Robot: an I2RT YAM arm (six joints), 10 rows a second.
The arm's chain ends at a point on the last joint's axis. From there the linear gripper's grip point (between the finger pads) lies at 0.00 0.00 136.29 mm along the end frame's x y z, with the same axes.
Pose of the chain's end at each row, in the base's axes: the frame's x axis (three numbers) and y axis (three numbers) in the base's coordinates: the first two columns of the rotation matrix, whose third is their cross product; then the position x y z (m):
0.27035, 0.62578, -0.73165, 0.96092, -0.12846, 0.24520, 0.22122, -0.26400, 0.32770
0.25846, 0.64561, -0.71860, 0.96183, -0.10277, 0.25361, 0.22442, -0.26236, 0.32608
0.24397, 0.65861, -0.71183, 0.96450, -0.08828, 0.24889, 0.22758, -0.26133, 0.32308
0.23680, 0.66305, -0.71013, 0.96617, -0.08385, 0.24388, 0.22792, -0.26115, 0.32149
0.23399, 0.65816, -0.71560, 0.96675, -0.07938, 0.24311, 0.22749, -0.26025, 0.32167
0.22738, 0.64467, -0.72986, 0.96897, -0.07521, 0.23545, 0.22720, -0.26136, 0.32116
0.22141, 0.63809, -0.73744, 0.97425, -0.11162, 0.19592, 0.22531, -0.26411, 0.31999
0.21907, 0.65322, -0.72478, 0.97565, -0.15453, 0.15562, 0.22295, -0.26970, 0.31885
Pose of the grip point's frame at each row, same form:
0.27035, 0.62578, -0.73165, 0.96092, -0.12846, 0.24520, 0.22932, -0.36885, 0.24101
0.25846, 0.64561, -0.71860, 0.96183, -0.10277, 0.25361, 0.23667, -0.36549, 0.23783
0.24397, 0.65861, -0.71183, 0.96450, -0.08828, 0.24889, 0.24136, -0.36318, 0.23357
0.23680, 0.66305, -0.71013, 0.96617, -0.08385, 0.24388, 0.24184, -0.36253, 0.23147
0.23399, 0.65816, -0.71560, 0.96675, -0.07938, 0.24311, 0.24156, -0.36229, 0.23242
0.22738, 0.64467, -0.72986, 0.96897, -0.07521, 0.23545, 0.24041, -0.36504, 0.23369
0.22141, 0.63809, -0.73744, 0.97425, -0.11162, 0.19592, 0.23113, -0.36794, 0.23190
0.21907, 0.65322, -0.72478, 0.97565, -0.15453, 0.15562, 0.22154, -0.37072, 0.22738

